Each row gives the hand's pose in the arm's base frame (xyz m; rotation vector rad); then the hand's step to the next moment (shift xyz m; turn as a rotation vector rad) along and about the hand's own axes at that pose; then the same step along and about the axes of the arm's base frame.
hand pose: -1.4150 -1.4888 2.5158 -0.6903 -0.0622 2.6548
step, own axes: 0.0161 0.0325 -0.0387 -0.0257 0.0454 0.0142
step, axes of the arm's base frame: -0.0063 -0.0259 -0.0459 -0.0027 -0.0509 0.0179
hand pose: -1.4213 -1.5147 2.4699 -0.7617 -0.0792 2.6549
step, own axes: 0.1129 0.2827 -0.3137 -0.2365 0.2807 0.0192
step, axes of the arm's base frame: -0.0208 -0.2357 -0.3675 0.0797 -0.3470 0.0912
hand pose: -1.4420 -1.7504 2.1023 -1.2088 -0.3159 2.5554
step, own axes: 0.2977 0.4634 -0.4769 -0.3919 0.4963 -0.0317
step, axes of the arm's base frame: 0.1131 -0.2924 -0.6577 0.1763 -0.5996 0.1016
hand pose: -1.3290 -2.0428 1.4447 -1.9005 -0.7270 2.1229
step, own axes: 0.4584 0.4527 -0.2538 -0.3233 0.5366 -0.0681
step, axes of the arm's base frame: 0.2549 -0.1208 -0.6324 0.2081 -0.5945 0.0203
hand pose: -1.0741 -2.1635 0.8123 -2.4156 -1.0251 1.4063
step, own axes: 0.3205 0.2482 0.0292 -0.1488 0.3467 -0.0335
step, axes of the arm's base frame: 0.1976 0.0107 -0.3550 0.1452 -0.3481 -0.0350
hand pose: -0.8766 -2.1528 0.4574 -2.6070 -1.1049 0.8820
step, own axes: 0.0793 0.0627 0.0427 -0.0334 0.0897 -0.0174
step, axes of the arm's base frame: 0.0561 0.0084 -0.0940 0.0455 -0.0859 -0.0043
